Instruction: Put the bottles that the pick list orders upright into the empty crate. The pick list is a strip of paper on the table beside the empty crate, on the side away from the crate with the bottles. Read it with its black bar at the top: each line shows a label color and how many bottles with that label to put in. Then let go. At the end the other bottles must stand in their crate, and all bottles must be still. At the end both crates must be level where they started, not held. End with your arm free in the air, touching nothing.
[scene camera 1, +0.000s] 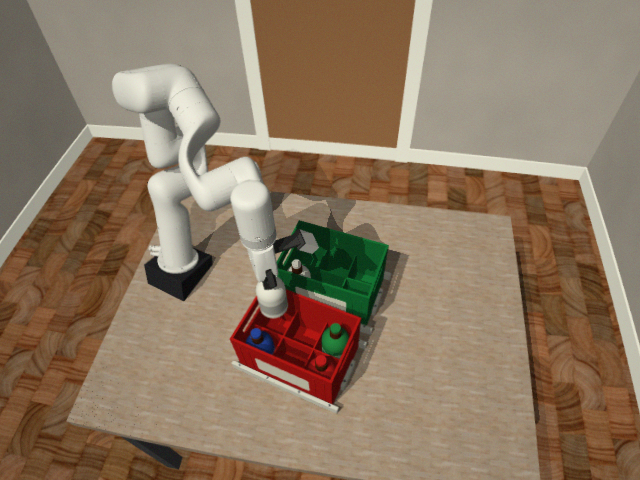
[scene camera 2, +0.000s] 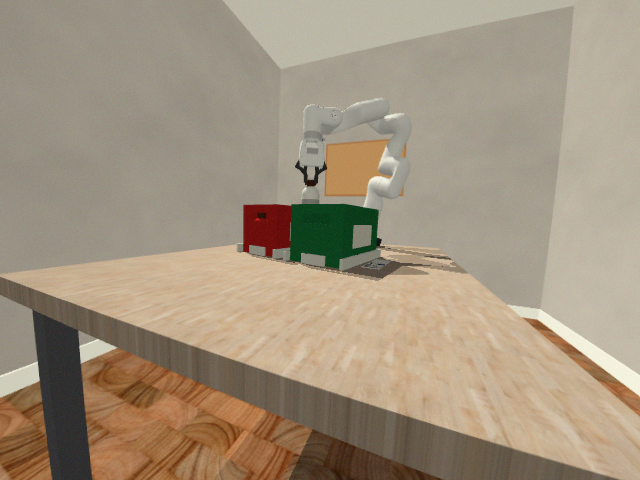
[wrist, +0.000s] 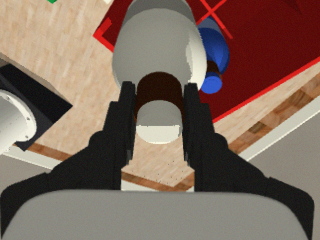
Observation:
In view: my gripper (scene camera 2: 310, 184), a white-labelled bottle (scene camera 1: 273, 303), a blue-labelled bottle (wrist: 218, 55) and a red crate (scene camera 1: 307, 319).
The red crate also shows in scene camera 2 (scene camera 2: 275, 233). My gripper is seen too in the wrist view (wrist: 159, 99).

